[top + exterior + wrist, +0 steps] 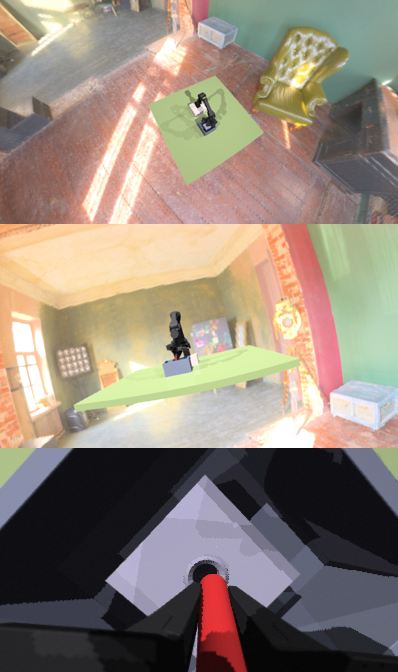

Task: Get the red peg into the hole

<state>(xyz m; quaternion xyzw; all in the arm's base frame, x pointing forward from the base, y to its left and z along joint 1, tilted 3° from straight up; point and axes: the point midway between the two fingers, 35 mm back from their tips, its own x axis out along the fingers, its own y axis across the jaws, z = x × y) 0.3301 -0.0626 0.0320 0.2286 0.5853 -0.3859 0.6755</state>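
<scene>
My gripper tip is now 3 cm below the red peg and 1 cm to the right of it. Round my gripper tip: grey box: 6 cm below; light plate: 4 cm below.
</scene>
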